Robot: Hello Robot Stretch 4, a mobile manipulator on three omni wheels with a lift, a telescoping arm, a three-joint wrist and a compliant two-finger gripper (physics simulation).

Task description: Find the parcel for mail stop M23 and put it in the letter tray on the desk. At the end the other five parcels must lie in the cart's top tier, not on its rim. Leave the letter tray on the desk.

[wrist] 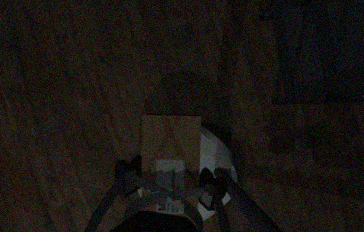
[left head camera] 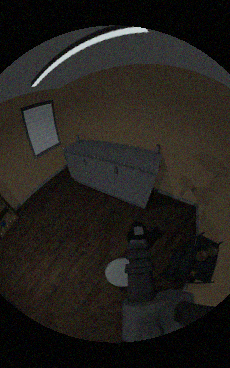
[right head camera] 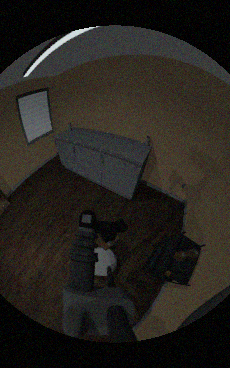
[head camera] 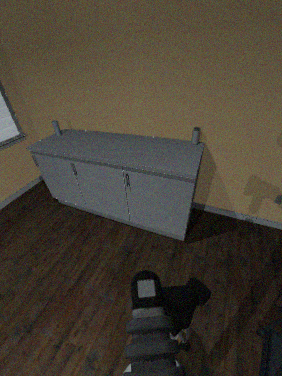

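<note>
My gripper is shut on a brown cardboard parcel, held level between the two fingers above the floor. The parcel's white label faces the wrist camera, but its print is too dark and partly covered to read. The dark cart stands to the right, apart from the gripper; part of it shows at the top right of the wrist view. Brown parcels lie in its top tier, their labels unreadable. I cannot make out the letter tray or desk.
A grey cabinet with two small upright cylinders on top stands ahead against the wall. The round white base is below the arm. A brown piece of furniture is cut off at the left edge of the left head view.
</note>
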